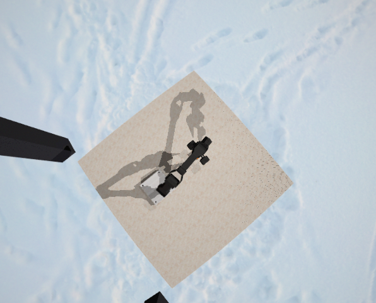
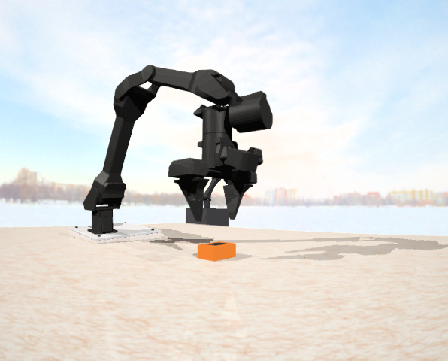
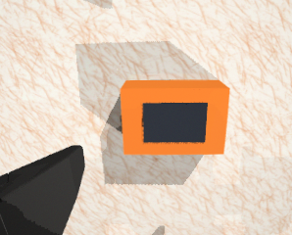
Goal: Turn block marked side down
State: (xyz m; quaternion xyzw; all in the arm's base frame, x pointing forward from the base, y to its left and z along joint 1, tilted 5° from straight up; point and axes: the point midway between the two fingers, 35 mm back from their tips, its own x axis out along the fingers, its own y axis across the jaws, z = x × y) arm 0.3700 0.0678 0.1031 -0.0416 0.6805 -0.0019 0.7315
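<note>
My gripper tip is 50 mm above the orange block.
</note>
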